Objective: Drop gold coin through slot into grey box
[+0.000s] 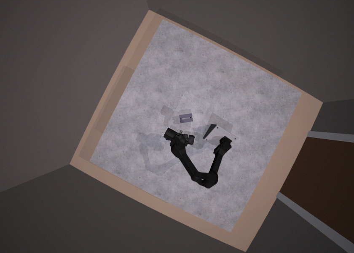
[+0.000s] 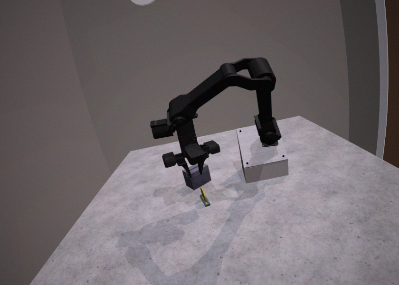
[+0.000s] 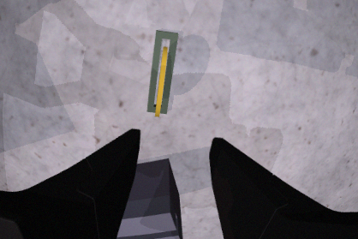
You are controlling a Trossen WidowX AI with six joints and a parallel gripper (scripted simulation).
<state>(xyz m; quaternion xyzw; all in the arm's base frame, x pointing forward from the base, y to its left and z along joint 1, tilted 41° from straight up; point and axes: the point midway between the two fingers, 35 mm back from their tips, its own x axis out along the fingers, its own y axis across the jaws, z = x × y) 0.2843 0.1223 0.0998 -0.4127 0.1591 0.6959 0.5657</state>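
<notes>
My gripper tip is 1 cm past the thin gold coin and 8 cm above it.
</notes>
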